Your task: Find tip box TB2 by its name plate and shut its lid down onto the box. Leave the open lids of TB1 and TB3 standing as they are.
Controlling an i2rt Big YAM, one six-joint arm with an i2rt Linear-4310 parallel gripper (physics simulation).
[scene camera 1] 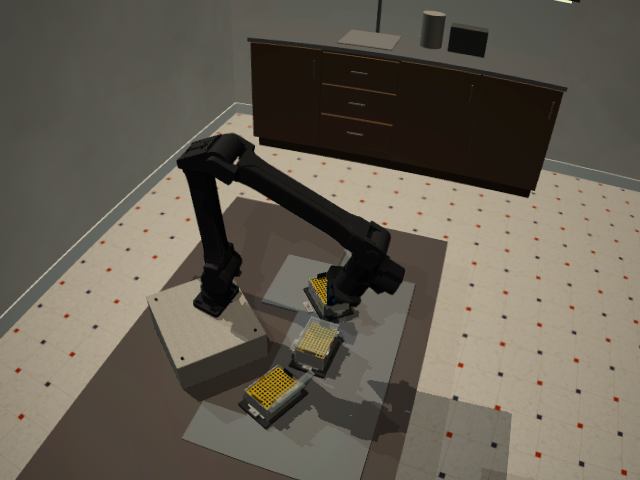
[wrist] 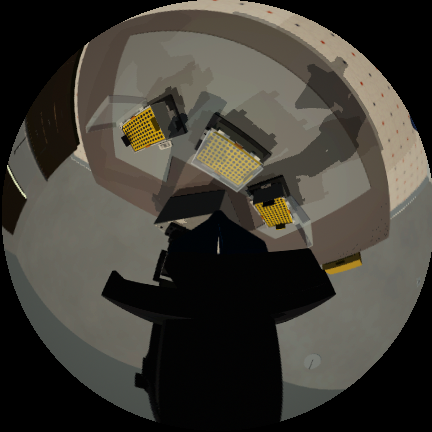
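Pixels of known places: gripper, between the fingertips: (scene camera 1: 329, 304) (wrist: 217, 215); arm's base, origin of its link: (scene camera 1: 216, 297) (wrist: 182, 232).
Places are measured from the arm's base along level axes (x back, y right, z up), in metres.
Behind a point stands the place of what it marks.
Observation:
Three tip boxes with yellow racks stand in a row; their name plates are too small to read. The middle box (scene camera 1: 316, 341) @(x -0.310, y -0.020, z -0.040 m) (wrist: 230, 157) @(x -0.322, y -0.042, z -0.040 m) has its clear lid down over the rack. The far box (scene camera 1: 318, 285) @(x -0.209, y -0.243, z -0.060 m) (wrist: 143, 130) @(x -0.249, y -0.237, z -0.061 m) has its clear lid (scene camera 1: 344, 257) @(x -0.251, y -0.339, z -0.002 m) (wrist: 100, 111) @(x -0.314, y -0.282, z 0.028 m) standing open. The near box (scene camera 1: 271, 387) @(x -0.269, y 0.159, z -0.060 m) (wrist: 272, 211) @(x -0.272, y 0.147, z -0.060 m) also has its clear lid (scene camera 1: 303, 383) @(x -0.361, y 0.161, z 0.020 m) (wrist: 303, 222) @(x -0.362, y 0.123, z 0.027 m) open. My gripper (scene camera 1: 330, 298) @(x -0.333, y -0.038, z 0.097 m) (wrist: 217, 215) @(x -0.333, y -0.038, z 0.097 m) is shut and empty. In the scene view it partly hides the far box; it is apart from the middle box's lid.
The boxes stand on a grey mat (scene camera 1: 232, 428) @(x -0.224, y 0.285, z -0.117 m) on a brown surface (scene camera 1: 103, 428) @(x 0.070, y 0.457, z -0.120 m). The arm's pale base block (scene camera 1: 206, 335) @(x -0.047, y 0.121, z -0.016 m) is left of the boxes. A dark cabinet (scene camera 1: 356, 118) stands at the back. A yellow object (wrist: 343, 263) shows at the right in the wrist view.

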